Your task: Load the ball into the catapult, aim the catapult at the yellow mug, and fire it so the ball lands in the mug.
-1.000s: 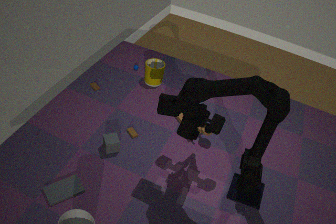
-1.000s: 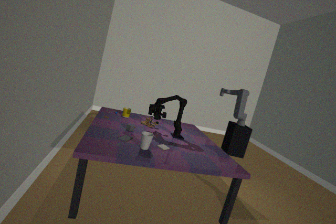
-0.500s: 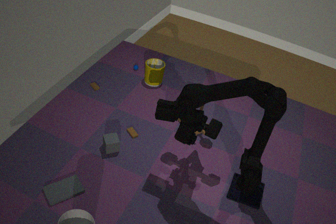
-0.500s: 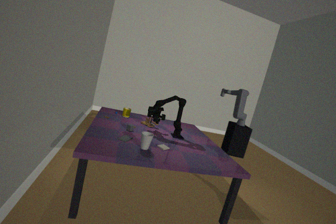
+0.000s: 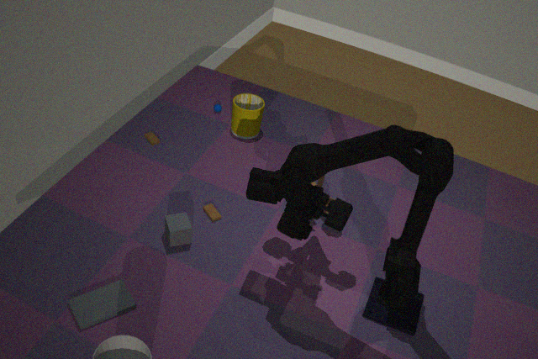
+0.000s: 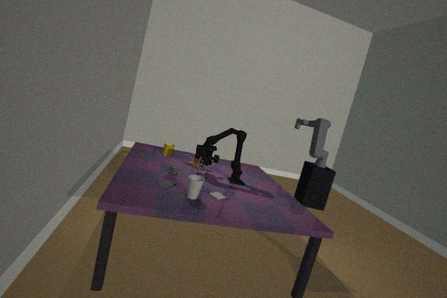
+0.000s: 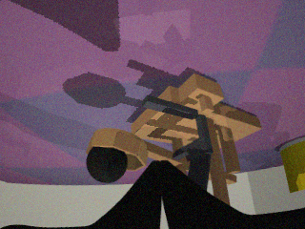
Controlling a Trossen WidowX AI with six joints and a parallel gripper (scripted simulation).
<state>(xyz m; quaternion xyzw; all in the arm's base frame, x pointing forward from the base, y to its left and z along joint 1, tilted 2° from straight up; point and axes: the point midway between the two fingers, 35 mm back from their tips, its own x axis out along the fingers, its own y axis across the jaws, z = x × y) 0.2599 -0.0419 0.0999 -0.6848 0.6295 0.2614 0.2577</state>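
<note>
The black ball lies 40 mm to the right of my gripper tip, 40 mm behind it and 10 mm below it. Also, from my gripper tip: grey cube (230 mm to the left, 210 mm ahead, 50 mm below); wooden catapult (50 mm to the right, 30 mm ahead, 20 mm below); yellow mug (340 mm ahead, 210 mm to the right, 50 mm below).
</note>
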